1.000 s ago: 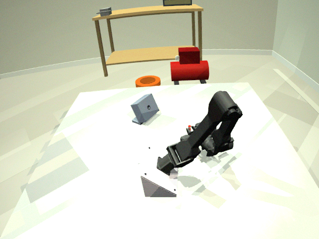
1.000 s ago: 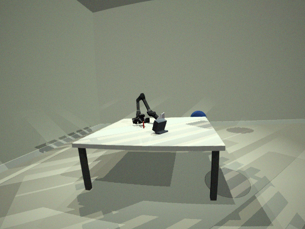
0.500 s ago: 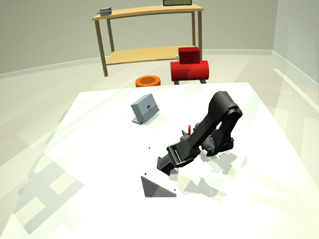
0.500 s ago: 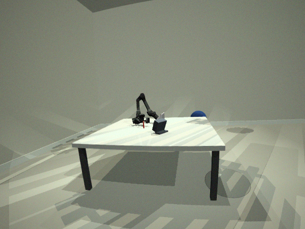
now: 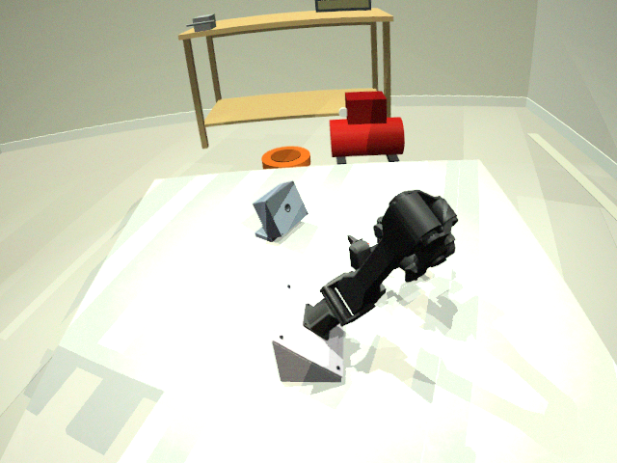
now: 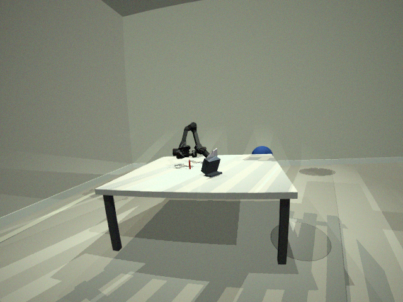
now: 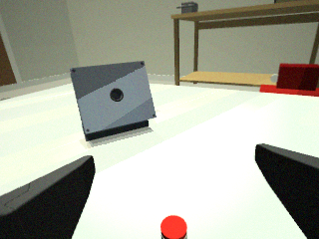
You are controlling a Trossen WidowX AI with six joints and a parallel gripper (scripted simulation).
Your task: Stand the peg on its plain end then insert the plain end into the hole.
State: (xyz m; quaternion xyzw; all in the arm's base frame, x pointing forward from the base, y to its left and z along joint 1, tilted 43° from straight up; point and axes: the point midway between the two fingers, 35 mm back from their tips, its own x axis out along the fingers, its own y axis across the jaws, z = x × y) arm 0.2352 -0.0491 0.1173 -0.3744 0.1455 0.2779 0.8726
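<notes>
My gripper tip is now 5 cm above the red peg, 2 cm past it and 1 cm to the left of it. The rest, counted from my gripper tip: sloped grey panel: 23 cm to the left, 16 cm ahead, 4 cm below.
</notes>
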